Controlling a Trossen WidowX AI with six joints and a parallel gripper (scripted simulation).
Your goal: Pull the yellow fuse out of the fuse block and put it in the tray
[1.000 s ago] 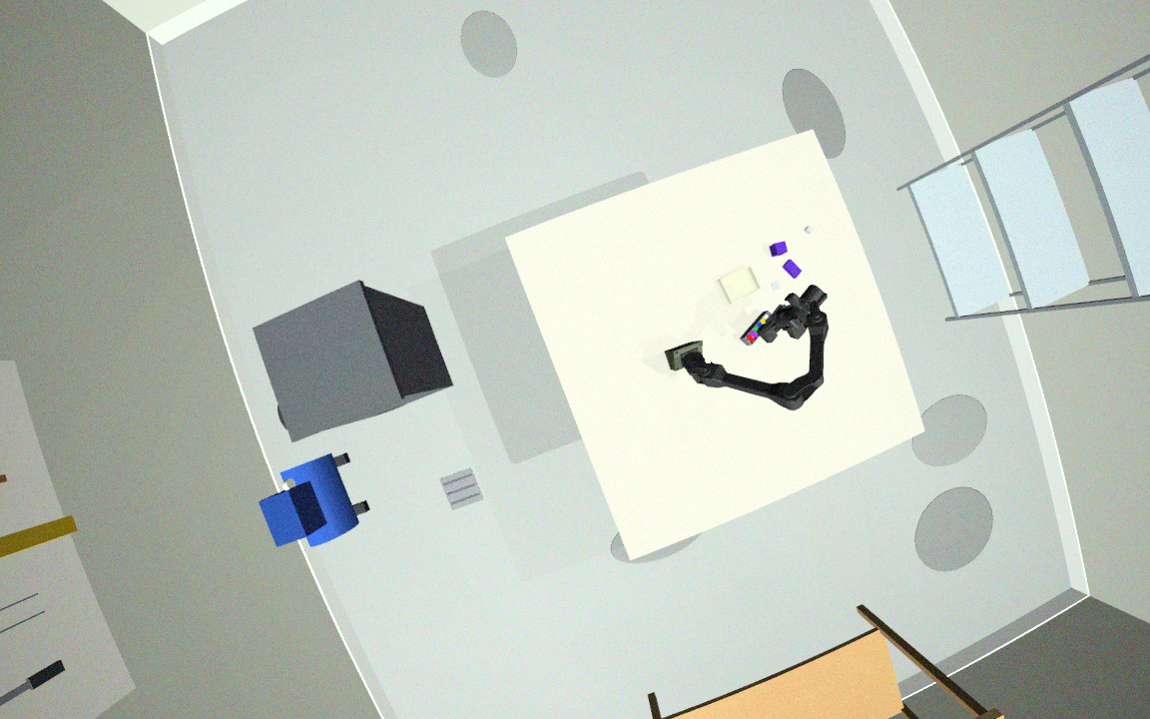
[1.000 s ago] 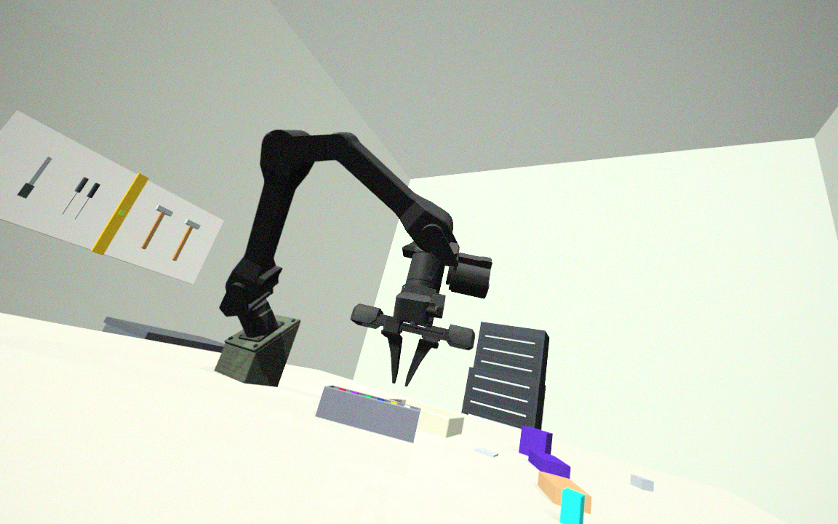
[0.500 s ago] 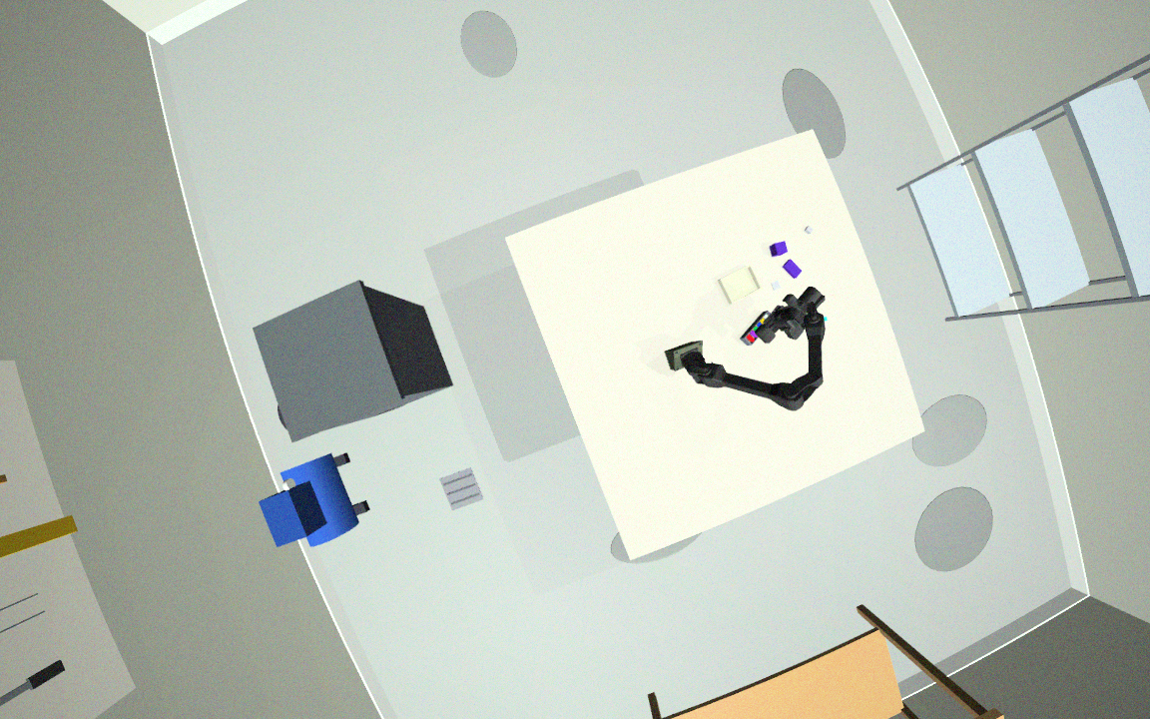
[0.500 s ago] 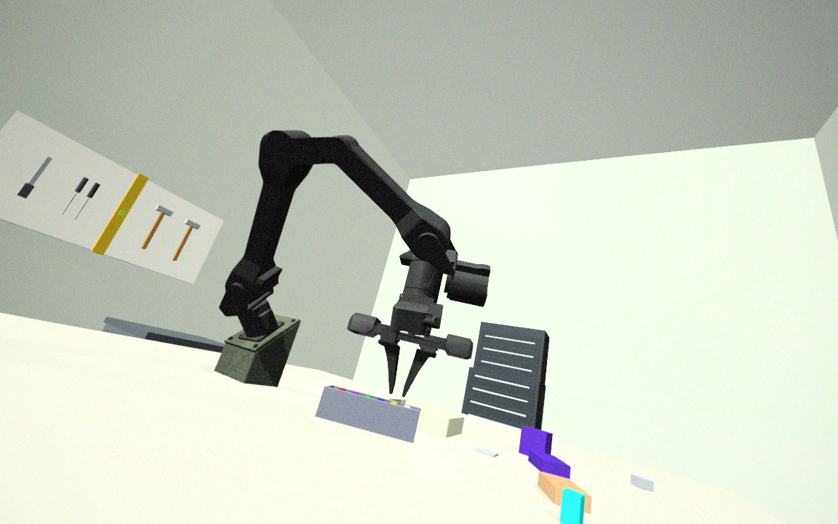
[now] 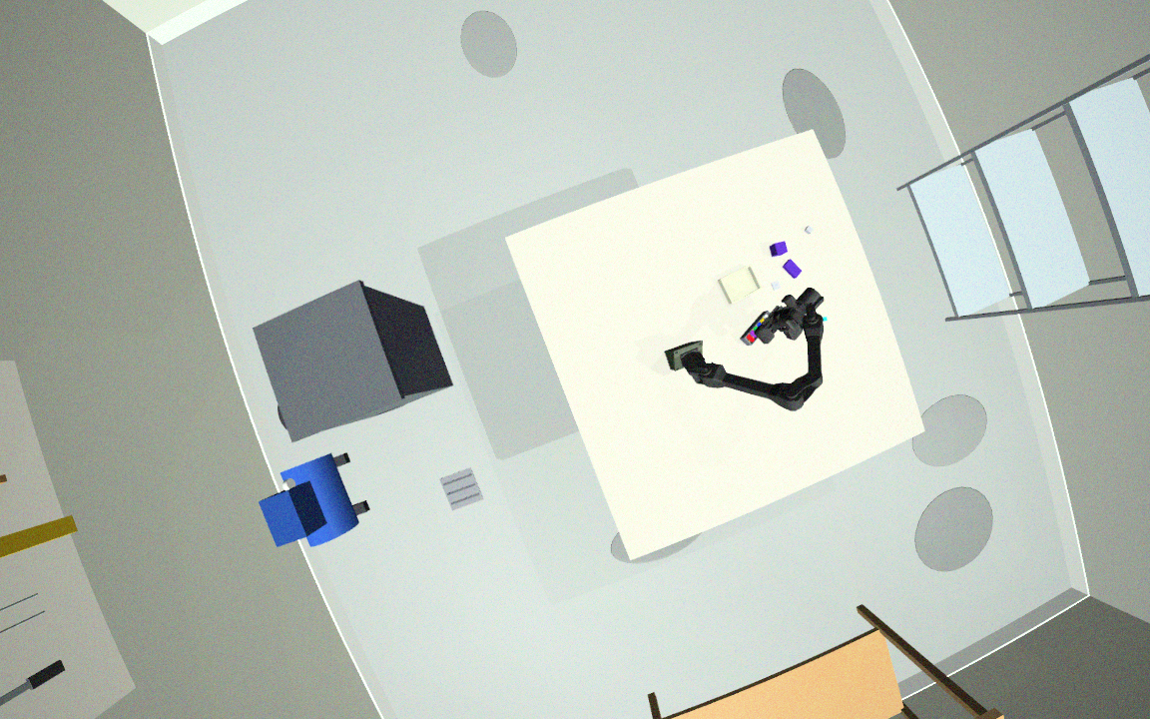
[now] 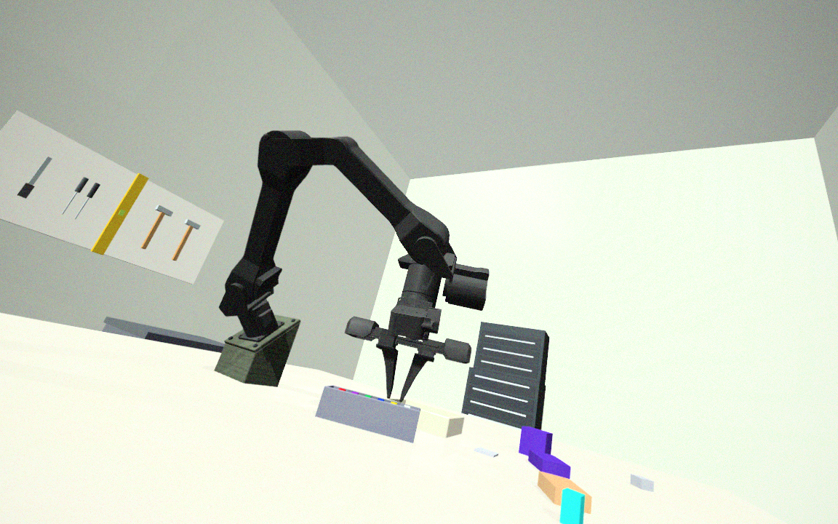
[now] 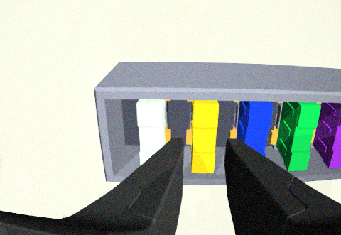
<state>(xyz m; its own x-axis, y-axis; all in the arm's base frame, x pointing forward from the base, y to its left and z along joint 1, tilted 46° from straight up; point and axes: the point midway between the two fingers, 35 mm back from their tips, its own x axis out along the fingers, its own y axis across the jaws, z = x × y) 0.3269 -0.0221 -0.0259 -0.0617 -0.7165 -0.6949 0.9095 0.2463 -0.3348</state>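
The yellow fuse lies 20 mm below my gripper tip. Also, from my gripper tip: cream tray 20 mm behind, 160 mm to the left, 40 mm below; blue fuse 20 mm behind, 10 mm to the right, 20 mm below; white fuse 20 mm ahead, 10 mm to the left, 20 mm below.
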